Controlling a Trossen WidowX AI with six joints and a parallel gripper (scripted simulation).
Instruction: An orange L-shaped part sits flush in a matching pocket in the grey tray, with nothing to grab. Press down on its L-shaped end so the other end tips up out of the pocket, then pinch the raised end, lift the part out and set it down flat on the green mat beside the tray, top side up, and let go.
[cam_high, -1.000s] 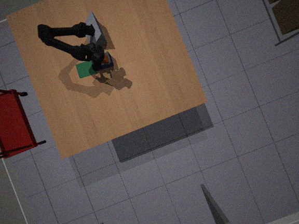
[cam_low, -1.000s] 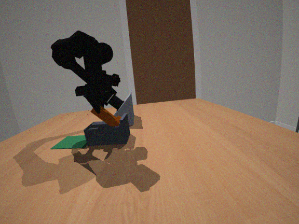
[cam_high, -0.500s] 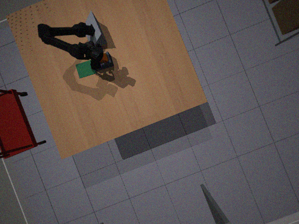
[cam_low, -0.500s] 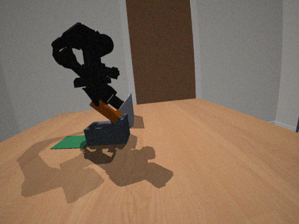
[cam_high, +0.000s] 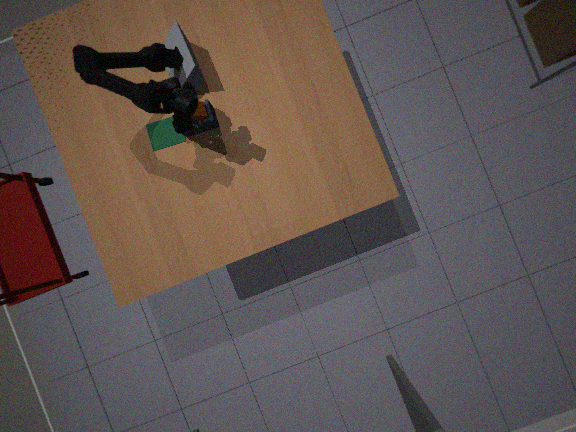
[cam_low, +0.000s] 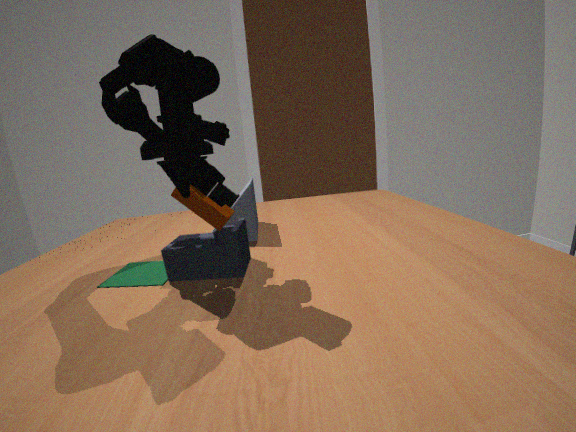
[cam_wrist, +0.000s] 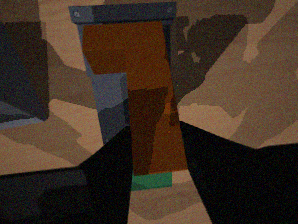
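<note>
Now: gripper tip 4 cm past the green mat, 14 cm to the left of it and 17 cm above it. Also, from my gripper tip: orange l-shaped part 1 cm behind, 3 cm to the left, 3 cm below.
</note>
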